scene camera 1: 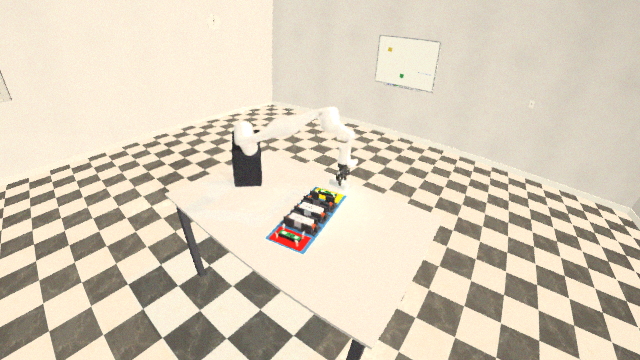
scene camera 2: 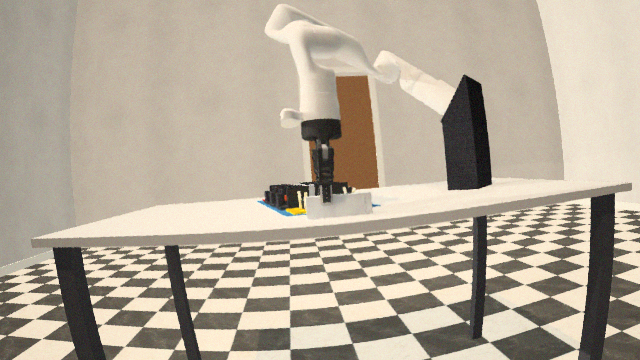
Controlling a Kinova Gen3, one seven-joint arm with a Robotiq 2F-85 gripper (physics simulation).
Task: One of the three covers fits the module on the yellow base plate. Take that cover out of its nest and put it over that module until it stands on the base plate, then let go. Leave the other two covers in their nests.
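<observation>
What I can see here is my gripper (scene camera 2: 325, 205), and there's a white cover (scene camera 2: 358, 203) as well.
</observation>
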